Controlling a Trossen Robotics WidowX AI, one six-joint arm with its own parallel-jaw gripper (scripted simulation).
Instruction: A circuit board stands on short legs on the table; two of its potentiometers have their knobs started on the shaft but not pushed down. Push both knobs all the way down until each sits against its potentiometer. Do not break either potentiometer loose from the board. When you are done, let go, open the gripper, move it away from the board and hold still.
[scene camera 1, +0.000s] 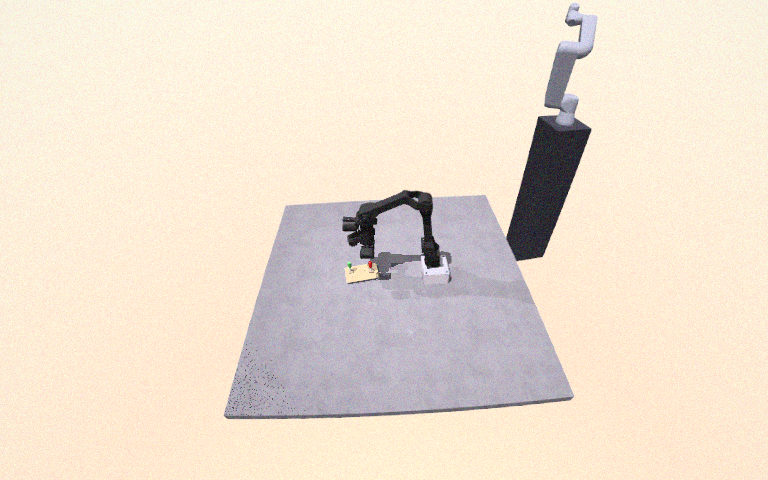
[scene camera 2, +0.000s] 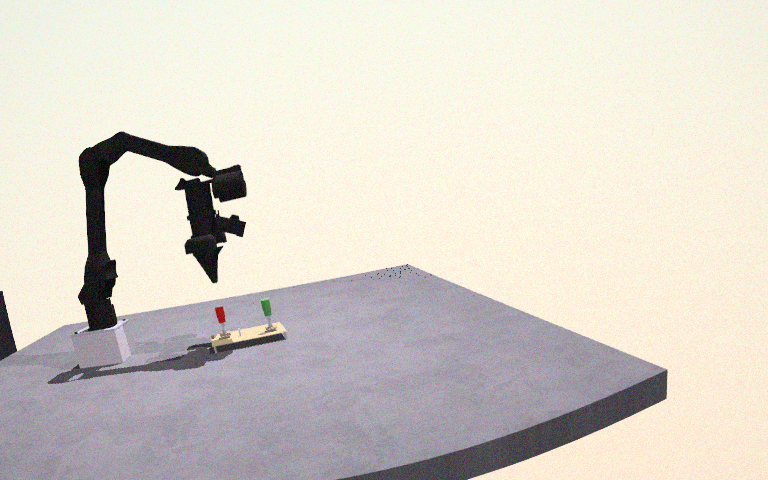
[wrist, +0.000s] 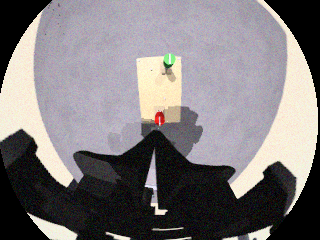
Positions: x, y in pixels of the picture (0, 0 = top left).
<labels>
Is the gripper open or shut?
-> Shut.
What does the gripper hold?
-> Nothing.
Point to the gripper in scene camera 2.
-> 215, 283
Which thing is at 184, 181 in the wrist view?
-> The gripper.
</labels>
